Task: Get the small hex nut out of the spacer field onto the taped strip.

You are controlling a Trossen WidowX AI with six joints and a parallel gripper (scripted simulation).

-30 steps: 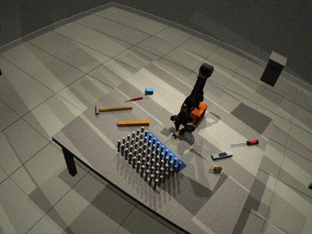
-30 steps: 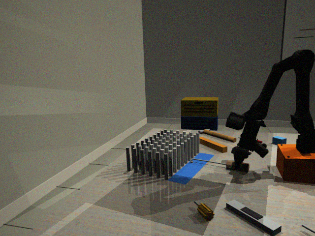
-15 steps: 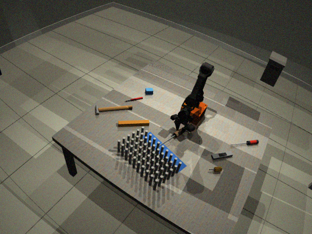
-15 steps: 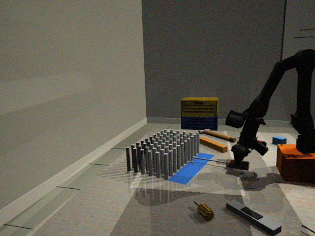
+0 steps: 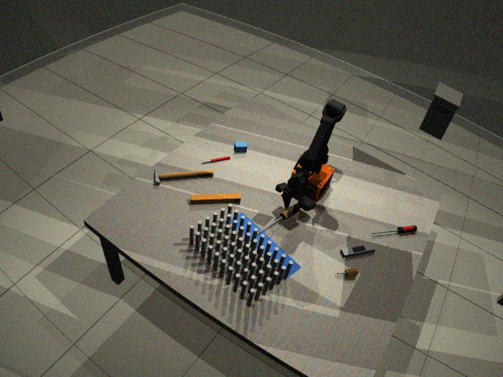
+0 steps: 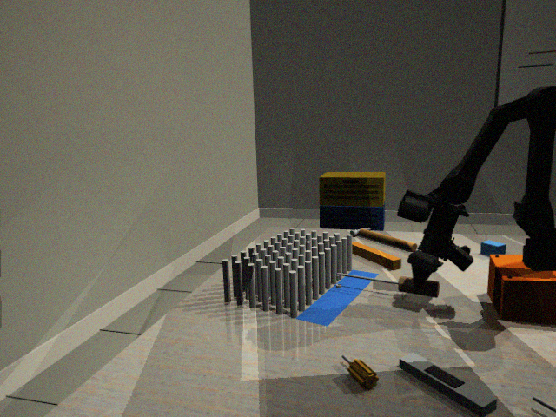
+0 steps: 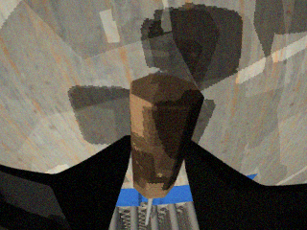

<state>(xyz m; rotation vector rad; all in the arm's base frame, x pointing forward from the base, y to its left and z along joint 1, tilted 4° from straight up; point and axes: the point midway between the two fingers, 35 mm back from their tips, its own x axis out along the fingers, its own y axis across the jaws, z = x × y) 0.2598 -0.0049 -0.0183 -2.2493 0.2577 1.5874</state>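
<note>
Right now my gripper tip is 100 mm short of the wooden-handled tool and 40 mm to the left of it. Also, from my gripper tip: hex nut: 190 mm ahead, 80 mm to the right, 30 mm below; then blue taped strip: 180 mm ahead, 40 mm below, 30 mm to the right; then orange bar: 320 mm to the right, 90 mm ahead, 20 mm below.
</note>
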